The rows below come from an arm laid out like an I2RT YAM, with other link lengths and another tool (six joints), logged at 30 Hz.
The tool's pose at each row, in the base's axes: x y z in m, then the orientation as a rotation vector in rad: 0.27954, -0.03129, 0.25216, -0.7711, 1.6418, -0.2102; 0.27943, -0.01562, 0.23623, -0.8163, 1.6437, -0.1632; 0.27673, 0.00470, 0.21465, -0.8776, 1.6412, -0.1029; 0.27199, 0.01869, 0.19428, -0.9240, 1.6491, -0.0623; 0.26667, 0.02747, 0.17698, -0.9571, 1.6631, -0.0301; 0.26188, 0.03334, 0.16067, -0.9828, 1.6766, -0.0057; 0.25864, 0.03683, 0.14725, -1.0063, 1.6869, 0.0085; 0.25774, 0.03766, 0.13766, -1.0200, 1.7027, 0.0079; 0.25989, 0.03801, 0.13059, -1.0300, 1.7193, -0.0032; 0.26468, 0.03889, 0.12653, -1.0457, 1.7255, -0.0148
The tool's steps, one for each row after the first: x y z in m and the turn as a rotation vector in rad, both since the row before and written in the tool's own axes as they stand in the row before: 0.00370, 0.02052, 0.00803, -0.0562, -0.0091, -0.0033; 0.00560, 0.02756, 0.00976, -0.0733, -0.0142, -0.0078; 0.00829, 0.02268, 0.00708, -0.0549, 0.0009, -0.0055; 0.00876, 0.01750, 0.00465, -0.0431, 0.0075, 0.0004; 0.00966, 0.01456, 0.00425, -0.0336, 0.0086, 0.0009; 0.00872, 0.01056, 0.00391, -0.0253, 0.0092, -0.0038; 0.00715, 0.00557, 0.00336, -0.0116, 0.0171, -0.0028; 0.00529, 0.00218, 0.00469, -0.0032, 0.0207, -0.0051; 0.00239, -0.00054, 0.00585, -0.0039, 0.0133, -0.0125
